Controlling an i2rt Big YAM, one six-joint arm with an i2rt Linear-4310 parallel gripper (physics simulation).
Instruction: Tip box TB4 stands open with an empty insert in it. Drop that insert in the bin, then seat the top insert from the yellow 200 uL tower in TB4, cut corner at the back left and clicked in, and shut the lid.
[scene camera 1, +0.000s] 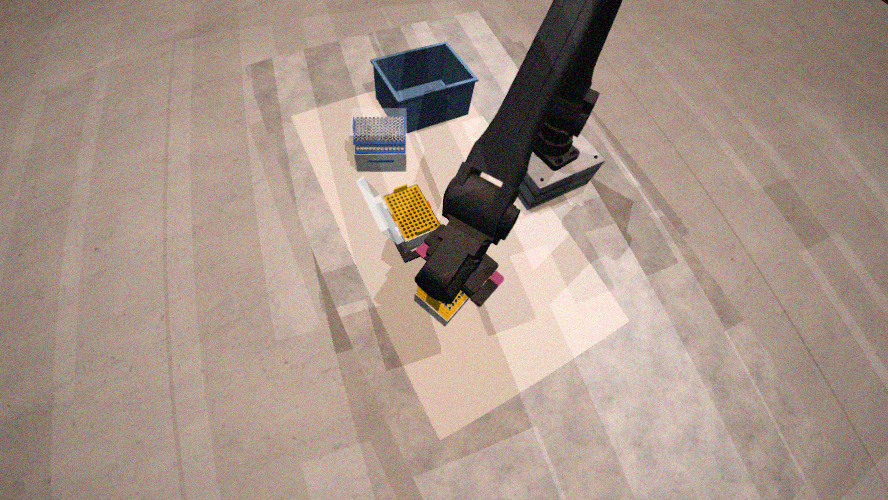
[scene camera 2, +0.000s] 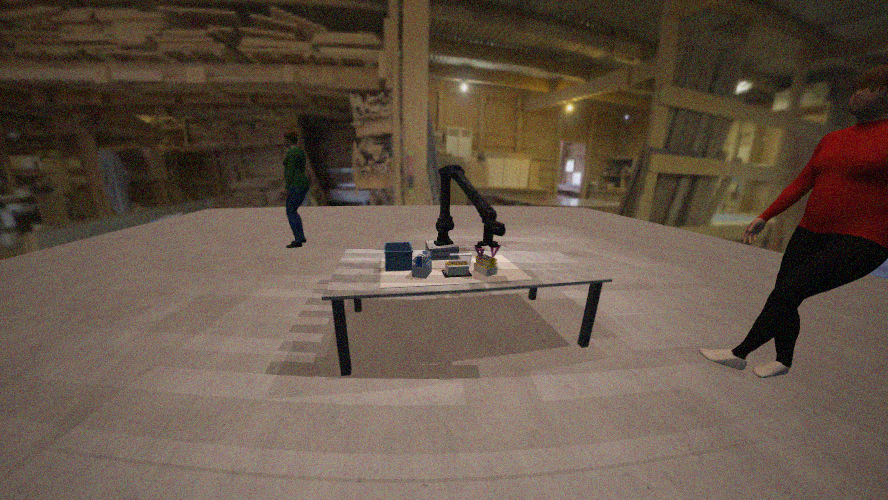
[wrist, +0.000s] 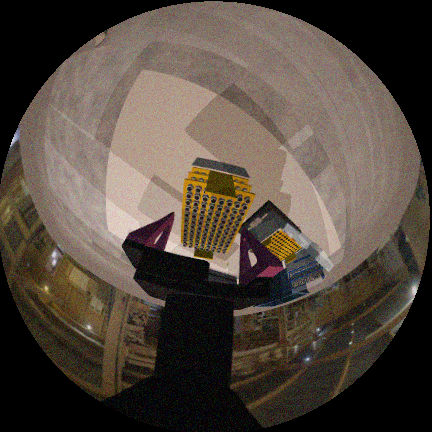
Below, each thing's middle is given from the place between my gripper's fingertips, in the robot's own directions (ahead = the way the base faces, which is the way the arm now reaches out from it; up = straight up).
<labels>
The blue bin (scene camera 1: 435, 85) lies 48 cm to the right of my hand, 25 cm behind it and 3 cm below it.
</labels>
